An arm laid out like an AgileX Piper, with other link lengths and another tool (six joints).
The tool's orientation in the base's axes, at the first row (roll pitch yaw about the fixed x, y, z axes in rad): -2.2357, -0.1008, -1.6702
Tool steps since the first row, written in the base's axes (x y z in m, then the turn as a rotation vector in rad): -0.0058, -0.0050, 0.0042, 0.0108, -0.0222, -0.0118; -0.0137, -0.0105, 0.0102, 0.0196, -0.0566, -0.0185; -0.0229, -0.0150, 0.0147, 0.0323, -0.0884, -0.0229; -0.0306, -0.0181, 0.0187, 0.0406, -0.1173, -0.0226; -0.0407, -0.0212, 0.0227, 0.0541, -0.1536, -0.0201; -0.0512, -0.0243, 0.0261, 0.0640, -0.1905, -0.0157; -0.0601, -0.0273, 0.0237, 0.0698, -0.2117, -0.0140; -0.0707, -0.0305, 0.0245, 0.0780, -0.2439, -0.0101; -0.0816, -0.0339, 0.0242, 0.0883, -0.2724, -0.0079; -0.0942, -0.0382, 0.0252, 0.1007, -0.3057, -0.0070
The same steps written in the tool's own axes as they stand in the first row. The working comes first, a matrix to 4 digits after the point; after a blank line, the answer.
The tool's axes in the first row as the columns of a matrix, in the base's axes (used below as rounded here):
-0.0987, -0.6218, 0.7769
-0.9900, -0.0176, -0.1399
0.1006, -0.7830, -0.6139

0.0059, 0.0004, -0.0064, 0.0197, 0.0029, 0.0187; 0.0128, 0.0007, -0.0154, 0.0522, 0.0033, 0.0345; 0.0186, 0.0030, -0.0247, 0.0820, -0.0006, 0.0515; 0.0228, 0.0047, -0.0327, 0.1098, -0.0055, 0.0618; 0.0273, 0.0079, -0.0426, 0.1447, -0.0152, 0.0759; 0.0317, 0.0118, -0.0524, 0.1807, -0.0241, 0.0860; 0.0353, 0.0193, -0.0574, 0.2013, -0.0287, 0.0924; 0.0396, 0.0253, -0.0657, 0.2327, -0.0363, 0.1009; 0.0440, 0.0324, -0.0735, 0.2602, -0.0439, 0.1116; 0.0497, 0.0395, -0.0833, 0.2920, -0.0518, 0.1253
